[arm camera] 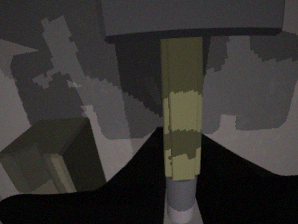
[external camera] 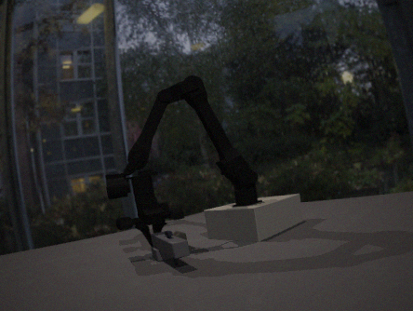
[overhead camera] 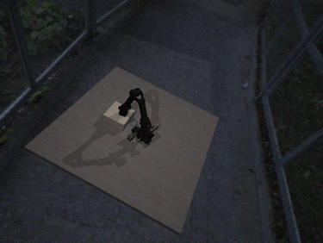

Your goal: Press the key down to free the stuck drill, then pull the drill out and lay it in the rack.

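My gripper tip is now 80 mm past the olive rack. From my gripper tip the other things lie so: yellow drill (30 mm to the left, 30 mm above, 10 mm ahead); dark key (150 mm to the left, 70 mm ahead, 40 mm above); grey block (130 mm to the left, 60 mm ahead, 30 mm above).
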